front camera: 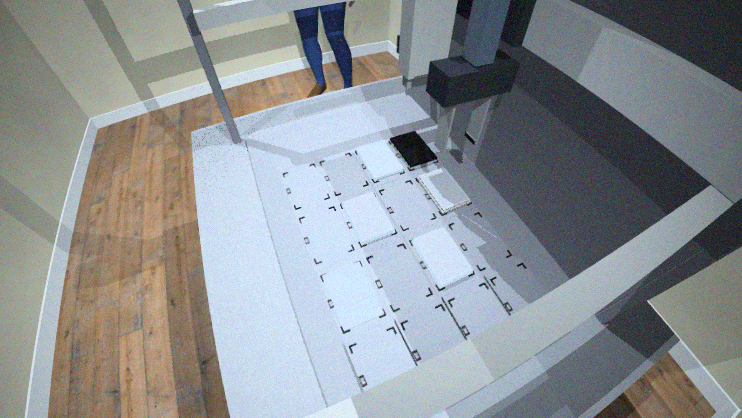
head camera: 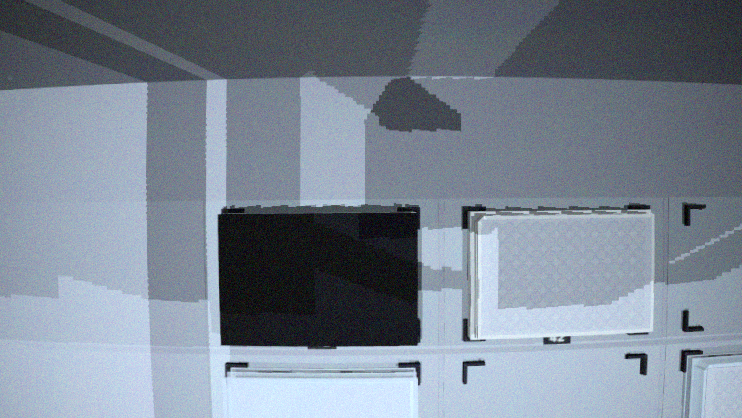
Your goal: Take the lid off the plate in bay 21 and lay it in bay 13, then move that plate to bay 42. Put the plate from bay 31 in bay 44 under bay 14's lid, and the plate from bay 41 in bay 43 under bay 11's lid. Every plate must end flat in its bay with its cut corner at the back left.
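Frame: origin at the robot's base, x left, y back, z up, level; centimetres.
Where they show: gripper, fingertip midpoint: [front camera: 455, 144]; robot's base at its link origin: [front camera: 283, 174].
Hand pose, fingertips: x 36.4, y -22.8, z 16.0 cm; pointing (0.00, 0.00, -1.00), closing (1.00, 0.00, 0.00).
Note:
Things, the pixels of their centre, and the offset from my fingertips. "pt": a spot on its surface instead.
- pale plate at the middle of its body: [head camera: 563, 273] [front camera: 443, 189] dz -15.3, dx +0.0, dy +0.0 cm
- black plate at the middle of its body: [head camera: 318, 279] [front camera: 413, 148] dz -14.7, dx +0.0, dy +16.4 cm
- Bay 21 at a spot on its surface: [front camera: 343, 175] pt dz -16.0, dx -21.7, dy +15.6 cm
- thin bright lid at the middle of its body: [front camera: 351, 294] dz -15.6, dx -32.1, dy -16.4 cm
My gripper [front camera: 457, 140] hangs behind bays 41 and 42 in the front view, its two jaws apart and empty; it does not show in the head view. A pale plate [front camera: 444, 191] [head camera: 568, 270] sits flat in bay 42, its cut corner at the back left. A black plate [front camera: 413, 149] [head camera: 319, 277] lies in bay 41. A white plate [front camera: 380, 159] [head camera: 321, 395] is in bay 31. Bay 21 [front camera: 343, 175] is bare between its corner marks. A thin bright lid [front camera: 353, 294] lies in bay 13. I cannot tell whether lids lie in bays 11 and 14.
A white plate [front camera: 368, 218] sits in bay 22 and another plate [front camera: 442, 258] [head camera: 724, 392] in bay 33. Raised black corner marks frame the bays. A grey post [front camera: 215, 77] stands at the deck's far left, and a pale beam [front camera: 597, 270] crosses the near right.

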